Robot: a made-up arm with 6 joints.
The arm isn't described. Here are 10 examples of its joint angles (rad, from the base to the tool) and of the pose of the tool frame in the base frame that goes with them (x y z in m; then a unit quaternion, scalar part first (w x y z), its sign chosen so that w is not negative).
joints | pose
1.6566 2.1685 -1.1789 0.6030 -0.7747 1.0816 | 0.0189 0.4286 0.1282 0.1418 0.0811 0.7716 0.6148
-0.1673 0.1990 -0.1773 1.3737 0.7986 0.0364 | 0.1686 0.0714 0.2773 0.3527 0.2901 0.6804 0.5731
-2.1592 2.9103 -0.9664 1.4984 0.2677 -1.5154 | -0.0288 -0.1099 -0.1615 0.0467 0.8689 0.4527 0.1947
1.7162 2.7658 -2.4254 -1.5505 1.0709 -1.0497 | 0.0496 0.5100 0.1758 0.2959 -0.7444 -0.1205 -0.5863
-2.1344 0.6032 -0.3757 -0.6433 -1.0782 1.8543 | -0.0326 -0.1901 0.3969 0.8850 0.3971 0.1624 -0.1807
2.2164 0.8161 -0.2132 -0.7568 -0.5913 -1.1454 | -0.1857 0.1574 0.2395 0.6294 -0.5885 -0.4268 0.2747
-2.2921 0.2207 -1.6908 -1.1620 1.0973 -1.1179 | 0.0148 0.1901 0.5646 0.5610 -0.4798 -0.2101 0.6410
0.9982 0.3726 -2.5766 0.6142 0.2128 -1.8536 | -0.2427 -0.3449 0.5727 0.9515 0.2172 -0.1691 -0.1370
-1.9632 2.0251 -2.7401 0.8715 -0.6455 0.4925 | -0.1754 -0.2552 0.6608 0.8863 0.1447 -0.2395 -0.3690
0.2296 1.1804 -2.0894 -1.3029 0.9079 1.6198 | 0.1570 -0.0728 0.6522 0.8306 0.4211 0.3479 0.1083
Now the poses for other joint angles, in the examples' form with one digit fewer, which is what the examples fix.
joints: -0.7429 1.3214 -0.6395 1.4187 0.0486 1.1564
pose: 0.231 -0.203 0.186 0.267 0.882 -0.067 0.382
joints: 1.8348 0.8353 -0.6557 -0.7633 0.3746 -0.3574
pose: -0.034 0.260 0.301 0.560 -0.805 0.162 0.107
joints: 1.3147 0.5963 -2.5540 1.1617 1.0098 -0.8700
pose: -0.174 -0.233 0.615 0.697 -0.367 -0.227 0.572
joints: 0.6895 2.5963 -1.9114 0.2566 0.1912 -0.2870
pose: 0.377 0.319 0.049 0.356 -0.336 0.860 0.144
